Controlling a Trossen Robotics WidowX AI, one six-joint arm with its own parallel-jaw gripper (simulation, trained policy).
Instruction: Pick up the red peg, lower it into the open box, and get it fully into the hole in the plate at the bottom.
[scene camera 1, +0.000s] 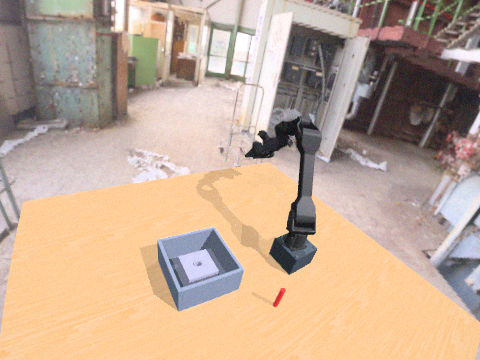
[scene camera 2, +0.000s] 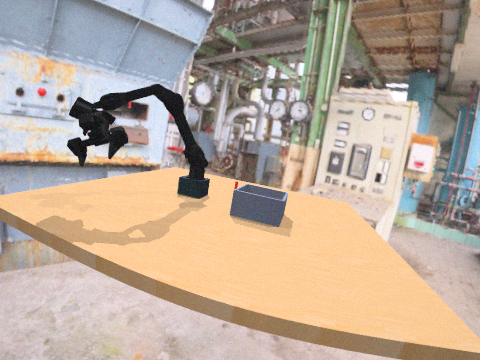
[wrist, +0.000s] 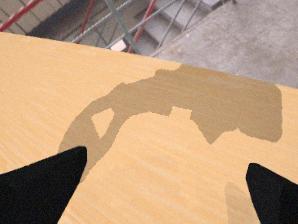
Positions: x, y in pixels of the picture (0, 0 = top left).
Scene:
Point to a plate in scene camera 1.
194, 267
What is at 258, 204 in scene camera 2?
A grey-blue box.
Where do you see my gripper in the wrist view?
At 166, 162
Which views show the grey-blue box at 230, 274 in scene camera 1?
Scene camera 1 and scene camera 2 only.

